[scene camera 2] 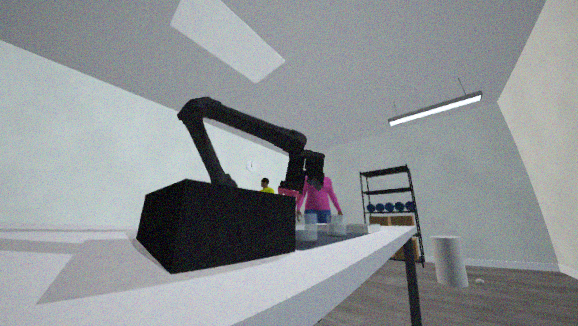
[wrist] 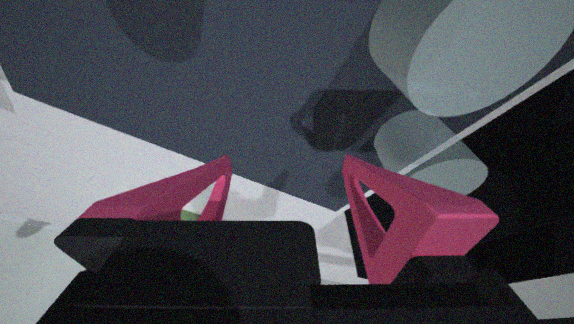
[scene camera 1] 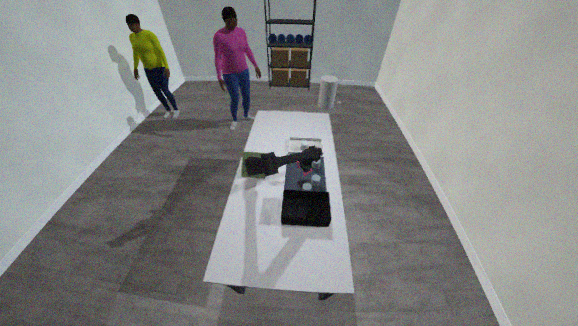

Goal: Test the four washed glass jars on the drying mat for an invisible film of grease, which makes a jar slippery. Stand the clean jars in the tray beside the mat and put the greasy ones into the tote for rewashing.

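Places are measured from the arm's base along level axes (x ahead, y right, z down), in centimetres.
Pixels of known places: gripper, fingertip midpoint: (wrist: 287,162) (scene camera 1: 301,172).
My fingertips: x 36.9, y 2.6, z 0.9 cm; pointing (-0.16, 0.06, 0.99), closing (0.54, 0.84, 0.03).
For each thing: its middle in the pictures, then the offset to it from my fingertips. Level surfaces: height alone.
- dark drying mat, surface height: dz +7.2 cm
- third jar, body centre: (scene camera 2: 336,224) (scene camera 1: 315,163) dx +10.9, dy -13.5, dz +3.8 cm
- pale jar shape, body centre: (scene camera 1: 304,145) dx +1.2, dy -34.8, dz +3.9 cm
- white tray, body centre: (scene camera 2: 342,227) (scene camera 1: 305,146) dx +2.1, dy -35.9, dz +6.0 cm
- black tote, body centre: (wrist: 495,217) (scene camera 2: 208,220) (scene camera 1: 305,208) dx +4.1, dy +28.1, dz +2.5 cm
My gripper (scene camera 1: 303,169) (wrist: 287,162) is open and empty, its pink fingers above the dark drying mat (scene camera 1: 294,184) (wrist: 225,100). Two pale glass jars stand on the mat near the tote: one jar (scene camera 1: 316,178) (wrist: 490,55) and another jar (scene camera 1: 307,186) (wrist: 430,150), both right of my fingers in the wrist view. A third jar (scene camera 1: 316,163) on the mat is partly hidden by the arm. A pale jar shape (scene camera 1: 304,146) shows faintly in the white tray (scene camera 1: 305,138) at the mat's far end. The black tote (scene camera 1: 306,209) (scene camera 2: 225,230) (wrist: 525,200) stands at the near end; its inside is too dark to read.
The arm's base stands on a green pad (scene camera 1: 246,173) at the table's left edge. A person in pink (scene camera 1: 232,50) (scene camera 2: 320,197) stands beyond the table, and one in yellow (scene camera 1: 149,49) is farther left. A shelf rack (scene camera 1: 290,22) and a white bin (scene camera 1: 327,92) (scene camera 2: 449,262) stand behind.
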